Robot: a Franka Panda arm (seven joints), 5 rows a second.
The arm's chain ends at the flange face. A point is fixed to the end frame.
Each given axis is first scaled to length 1.
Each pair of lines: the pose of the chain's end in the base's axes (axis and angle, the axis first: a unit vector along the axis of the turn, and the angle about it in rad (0 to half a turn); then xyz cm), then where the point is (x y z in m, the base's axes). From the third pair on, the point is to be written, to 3 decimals.
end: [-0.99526 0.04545 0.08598 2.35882 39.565 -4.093 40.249]
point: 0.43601 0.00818 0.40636
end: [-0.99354 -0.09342 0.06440 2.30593 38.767 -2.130 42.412]
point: 0.41560 0.03459 0.43648
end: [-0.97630 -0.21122 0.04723 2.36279 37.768 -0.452 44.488]
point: 0.393 0.056 0.458
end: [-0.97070 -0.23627 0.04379 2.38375 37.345 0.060 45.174]
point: 0.386 0.062 0.465
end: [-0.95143 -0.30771 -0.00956 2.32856 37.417 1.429 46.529]
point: 0.379 0.075 0.485
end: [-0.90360 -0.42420 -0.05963 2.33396 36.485 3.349 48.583]
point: 0.356 0.092 0.508
